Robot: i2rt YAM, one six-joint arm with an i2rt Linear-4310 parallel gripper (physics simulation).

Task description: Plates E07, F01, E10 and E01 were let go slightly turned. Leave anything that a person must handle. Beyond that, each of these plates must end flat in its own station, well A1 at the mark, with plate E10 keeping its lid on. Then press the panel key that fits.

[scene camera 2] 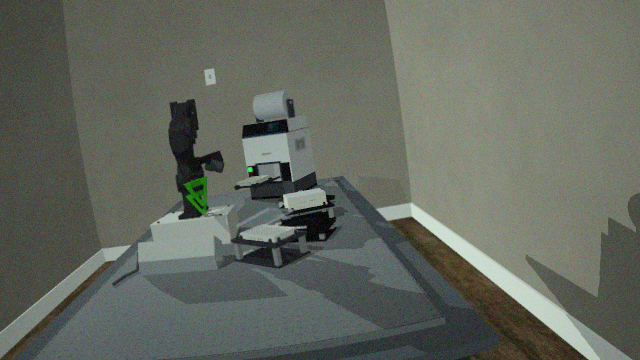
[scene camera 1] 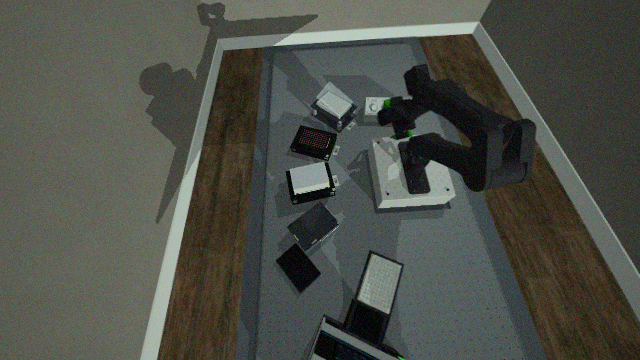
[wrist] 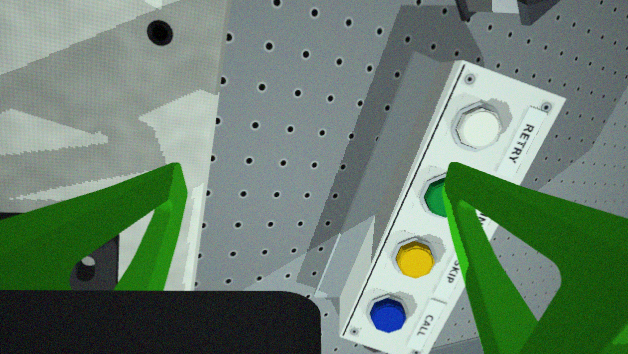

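Note:
My gripper (scene camera 1: 398, 119) (scene camera 2: 203, 211) (wrist: 314, 177) is open and empty, low beside the panel (scene camera 1: 369, 114) (wrist: 505, 89). In the wrist view the right finger covers part of the green key (wrist: 434, 198). The white RETRY key (wrist: 479, 127), yellow SKIP key (wrist: 415, 261) and blue CALL key (wrist: 388, 316) show. A white plate (scene camera 1: 335, 103) (scene camera 2: 267, 232) lies on the station nearest the panel, with a clear sheet at its far side. A dark plate with red wells (scene camera 1: 316, 139) and a white block-like plate (scene camera 1: 310, 178) (scene camera 2: 305, 200) lie on further stations. Plate names cannot be read.
A dark-topped station (scene camera 1: 315, 225) and a black flat pad (scene camera 1: 298, 268) follow in the row. A printer-like machine (scene camera 1: 345, 345) (scene camera 2: 267, 150) has a white plate (scene camera 1: 381, 283) (scene camera 2: 254, 181) on its tray. The white arm base (scene camera 1: 387, 199) (scene camera 2: 175, 250) stands beside the panel.

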